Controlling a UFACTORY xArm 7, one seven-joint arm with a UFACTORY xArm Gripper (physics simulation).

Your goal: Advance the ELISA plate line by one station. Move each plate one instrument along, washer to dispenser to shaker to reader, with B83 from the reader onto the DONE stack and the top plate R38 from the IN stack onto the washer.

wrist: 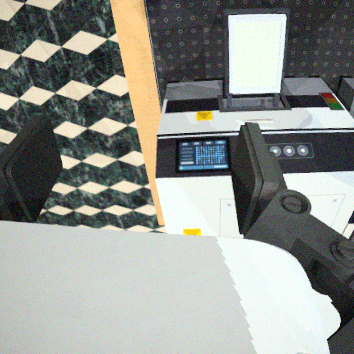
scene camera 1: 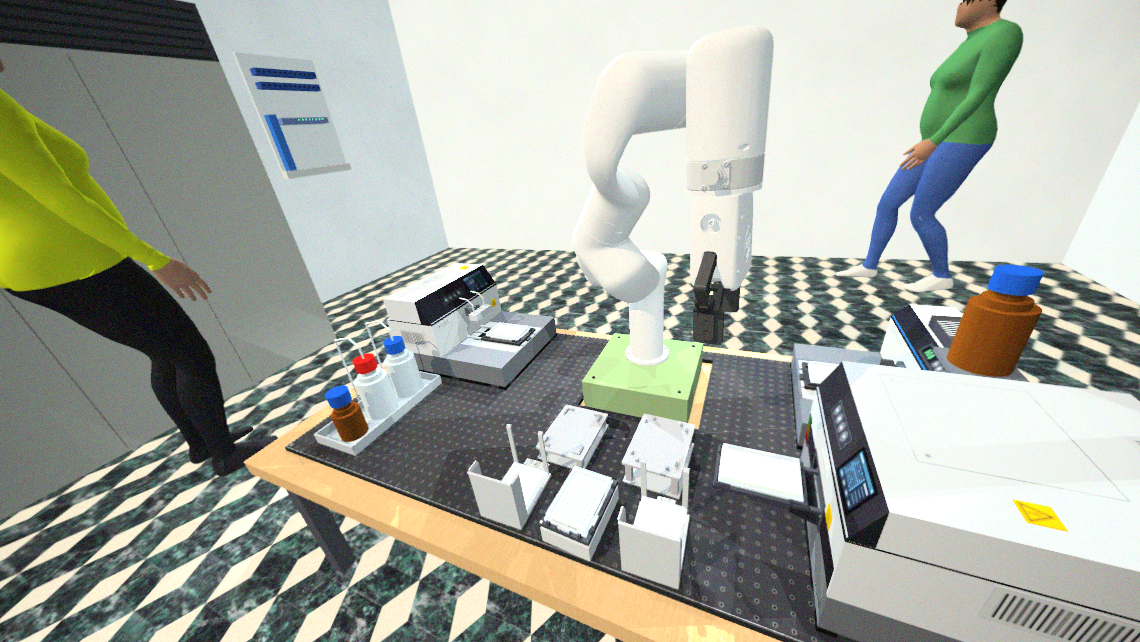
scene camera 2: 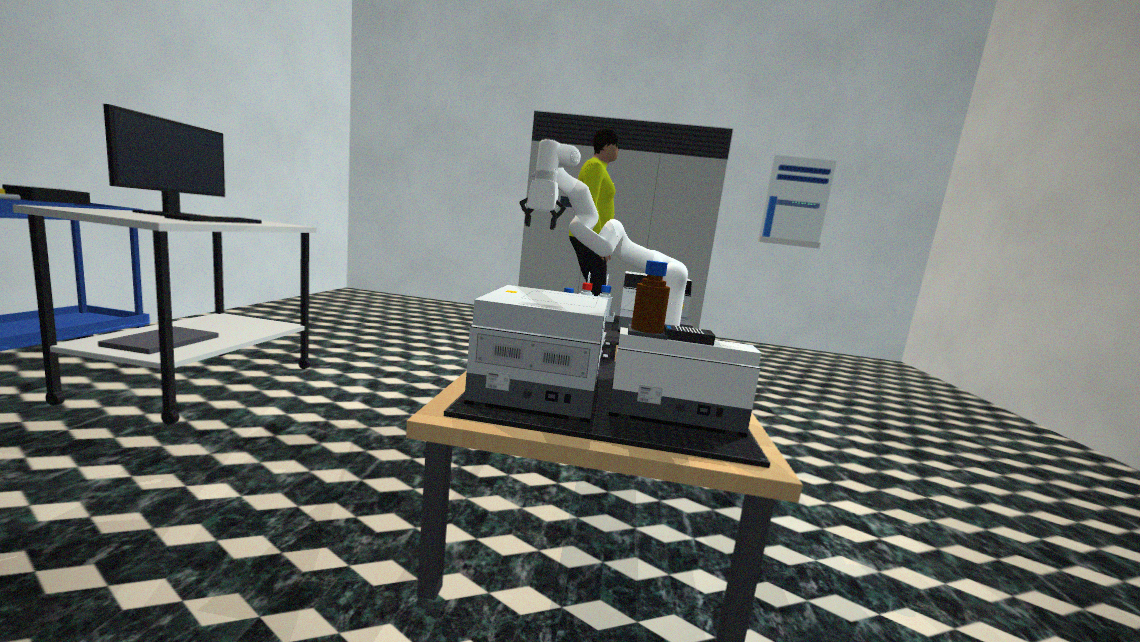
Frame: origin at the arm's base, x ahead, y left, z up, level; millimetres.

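Where they show: gripper, between the fingertips: (wrist: 143, 143) (scene camera 1: 717, 325) (scene camera 2: 539, 228); arm's base, origin of its link: (scene camera 1: 647, 354).
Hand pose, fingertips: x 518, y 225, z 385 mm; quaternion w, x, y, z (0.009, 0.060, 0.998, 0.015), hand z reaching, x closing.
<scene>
Each offset is from my fingertips to the top centre of the thing. "spot": to the spot under its first point.
My gripper (scene camera 1: 710, 322) (scene camera 2: 541, 219) (wrist: 143, 143) is open and empty, high above the table. In the wrist view the large white instrument with a screen {118 mm back, 364 mm left, 189 mm down} (scene camera 1: 981, 462) (scene camera 2: 536, 315) (wrist: 192, 200), seemingly the reader, lies below it. A pale plate {114 mm back, 79 mm left, 328 mm down} (scene camera 1: 760, 472) (wrist: 256, 54) sits on its extended carrier. Another plate {501 mm back, 701 mm right, 353 mm down} (scene camera 1: 507, 332) is on the left instrument {spot: 453 mm back, 883 mm right, 207 mm down} (scene camera 1: 446, 291). A plate {2 mm ahead, 222 mm right, 390 mm down} (scene camera 1: 580, 504) sits on a small low unit at the front, between an upright holder {4 mm back, 376 mm right, 332 mm down} (scene camera 1: 498, 492) on the left and another holder {4 mm back, 74 mm right, 332 mm down} (scene camera 1: 654, 546) on the right. Plate labels are not readable.
Two plates on posts {spot: 189 mm back, 320 mm right, 422 mm down} (scene camera 1: 574, 430) {spot: 180 mm back, 109 mm right, 400 mm down} (scene camera 1: 660, 446) stand before the green base (scene camera 1: 642, 378). A bottle tray {spot: 12 mm ahead, 899 mm right, 456 mm down} (scene camera 1: 348, 443) is at the left. A large brown bottle {spot: 359 mm back, 409 mm left, 150 mm down} (scene camera 1: 991, 334) (scene camera 2: 650, 305) stands behind the reader. One person (scene camera 1: 59, 215) is near the left side, another (scene camera 1: 961, 111) at the back right.
</scene>
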